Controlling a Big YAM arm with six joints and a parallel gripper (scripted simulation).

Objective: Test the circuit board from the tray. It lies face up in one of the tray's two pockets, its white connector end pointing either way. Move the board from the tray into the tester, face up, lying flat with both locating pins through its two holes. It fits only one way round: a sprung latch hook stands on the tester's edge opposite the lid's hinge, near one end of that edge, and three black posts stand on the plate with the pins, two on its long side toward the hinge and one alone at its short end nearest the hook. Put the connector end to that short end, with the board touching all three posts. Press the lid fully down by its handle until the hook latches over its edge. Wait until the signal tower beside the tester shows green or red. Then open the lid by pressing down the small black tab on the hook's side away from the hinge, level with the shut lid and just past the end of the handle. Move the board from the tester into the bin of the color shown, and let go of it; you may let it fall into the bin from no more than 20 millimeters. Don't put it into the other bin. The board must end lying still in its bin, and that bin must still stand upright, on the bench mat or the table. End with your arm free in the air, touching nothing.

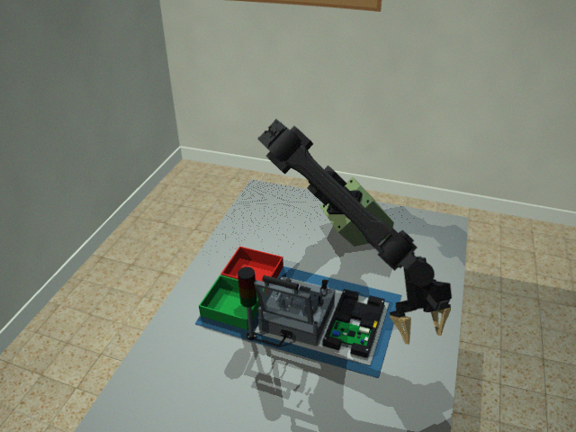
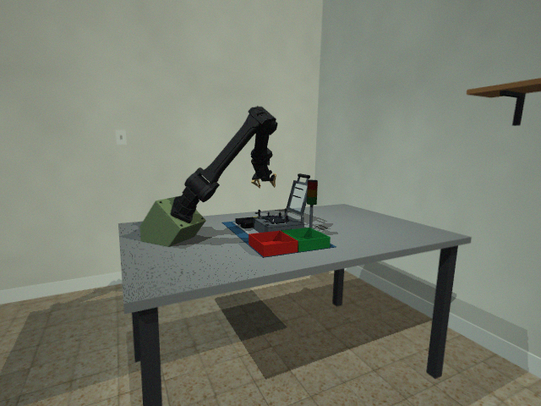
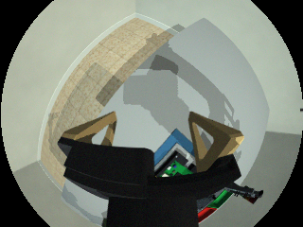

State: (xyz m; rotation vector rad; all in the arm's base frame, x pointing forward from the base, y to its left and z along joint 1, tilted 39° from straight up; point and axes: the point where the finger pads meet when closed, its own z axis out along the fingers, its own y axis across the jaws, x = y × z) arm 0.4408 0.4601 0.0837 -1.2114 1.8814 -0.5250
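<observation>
Now: the green circuit board 200 mm to the right of my hand, 150 mm below it and 70 mm behind it. Round my hand: tester plate: 370 mm to the right, 100 mm below, 100 mm behind; then latch hook: 320 mm to the right, 170 mm behind, 80 mm below; then clear lid: 370 mm to the right, 20 mm ahead, 10 mm above.
</observation>
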